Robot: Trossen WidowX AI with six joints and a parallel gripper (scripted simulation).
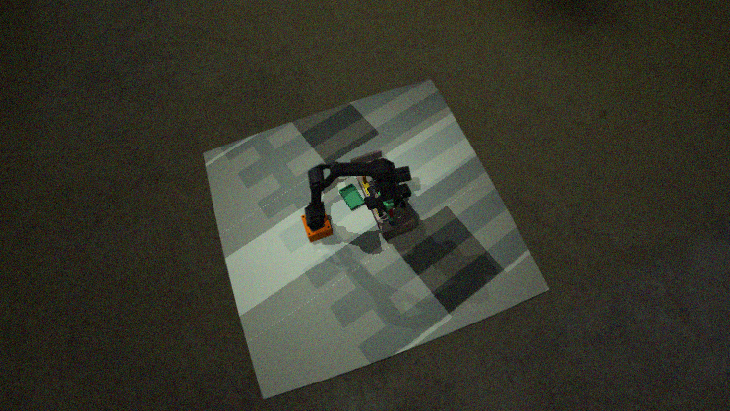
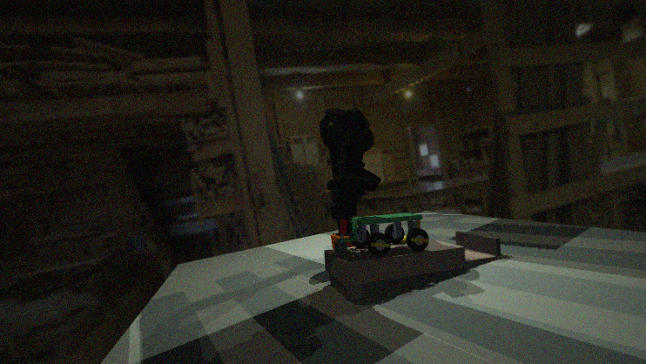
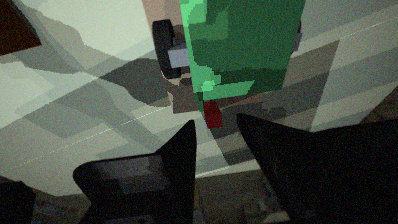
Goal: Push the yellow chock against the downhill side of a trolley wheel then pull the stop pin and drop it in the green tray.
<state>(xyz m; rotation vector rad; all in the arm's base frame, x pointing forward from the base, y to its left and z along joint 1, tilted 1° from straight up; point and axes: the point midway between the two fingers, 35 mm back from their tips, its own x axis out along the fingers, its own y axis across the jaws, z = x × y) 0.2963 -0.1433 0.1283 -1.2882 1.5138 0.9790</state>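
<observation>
Right now the red-headed stop pin is 10 mm to the right of my gripper tip and 40 mm below it. From my gripper tip the other things lie so: yellow chock (10 mm behind, 210 mm to the left, 90 mm below); ramp (30 mm ahead, 100 mm to the left, 120 mm below); trolley (30 mm ahead, 100 mm to the left, 60 mm below).
</observation>
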